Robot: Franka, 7 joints.
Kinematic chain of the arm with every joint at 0, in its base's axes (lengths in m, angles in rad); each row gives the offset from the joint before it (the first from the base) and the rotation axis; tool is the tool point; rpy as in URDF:
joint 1: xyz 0 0 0.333 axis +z
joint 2: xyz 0 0 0 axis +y
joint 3: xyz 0 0 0.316 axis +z
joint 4: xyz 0.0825 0 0 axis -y
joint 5: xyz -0.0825 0 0.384 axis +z
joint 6: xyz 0 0 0 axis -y
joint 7: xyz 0.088 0 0 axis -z
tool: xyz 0 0 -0.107 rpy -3.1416 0 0
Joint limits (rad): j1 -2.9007..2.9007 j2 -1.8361..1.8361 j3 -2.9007..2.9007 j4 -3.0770..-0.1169 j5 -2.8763..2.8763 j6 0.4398..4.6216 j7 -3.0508..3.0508
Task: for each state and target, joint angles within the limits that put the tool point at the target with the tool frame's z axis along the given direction. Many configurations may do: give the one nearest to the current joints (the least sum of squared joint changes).
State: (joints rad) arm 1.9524 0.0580 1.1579 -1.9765 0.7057 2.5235 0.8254
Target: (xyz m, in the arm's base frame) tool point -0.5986 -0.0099 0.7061 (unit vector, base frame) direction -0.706 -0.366 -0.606
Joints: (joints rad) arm 1.9643 -0.0651 1.1449 -1.6290 0.6487 2.3624 0.8254
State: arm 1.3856 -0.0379 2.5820 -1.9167 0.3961 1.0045 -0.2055
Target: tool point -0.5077 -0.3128 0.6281 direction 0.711 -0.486 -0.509
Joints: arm 0.7714 -0.3843 2.5619 -1.1693 1.1509 0.9149 -0.2055
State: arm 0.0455 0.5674 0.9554 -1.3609 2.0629 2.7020 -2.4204
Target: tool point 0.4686 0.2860 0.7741 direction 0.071 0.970 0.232
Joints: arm -0.1485 -0.1678 0.5333 -1.6727 1.8956 2.0234 -2.4204
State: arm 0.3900 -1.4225 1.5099 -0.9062 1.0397 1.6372 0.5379
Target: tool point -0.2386 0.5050 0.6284 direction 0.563 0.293 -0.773
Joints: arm 0.0256 -1.2791 1.0413 -1.5989 0.6922 1.5417 0.5379
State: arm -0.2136 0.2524 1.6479 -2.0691 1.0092 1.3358 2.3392
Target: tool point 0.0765 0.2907 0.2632 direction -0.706 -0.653 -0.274
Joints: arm -0.3418 -0.0523 1.4933 -2.5571 0.4213 1.2875 2.3392
